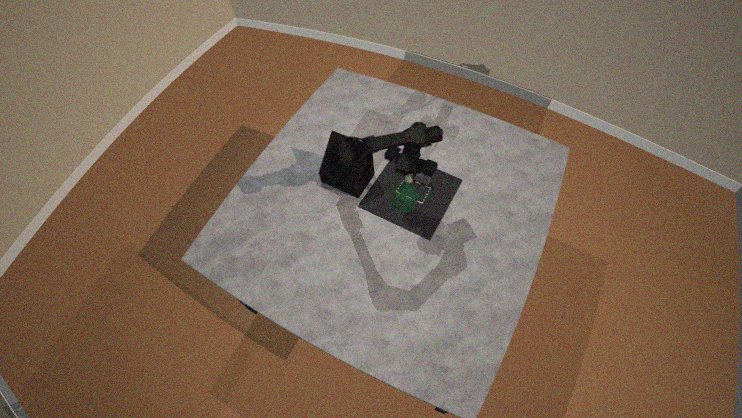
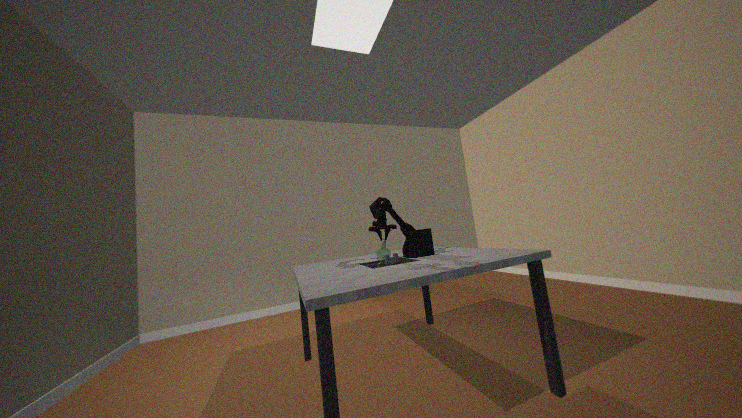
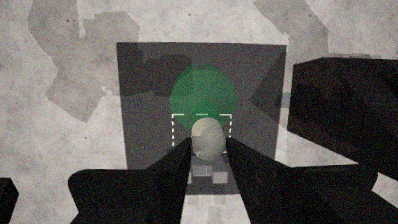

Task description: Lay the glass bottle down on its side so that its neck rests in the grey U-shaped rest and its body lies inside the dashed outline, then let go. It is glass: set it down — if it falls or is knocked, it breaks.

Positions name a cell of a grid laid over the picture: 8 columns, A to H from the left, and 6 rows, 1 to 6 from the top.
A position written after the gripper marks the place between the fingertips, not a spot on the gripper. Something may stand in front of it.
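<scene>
Image 1 shows the gripper (image 1: E3). In image 3 the gripper (image 3: E4) appears too, and so does a dark mat (image 3: C2).
</scene>
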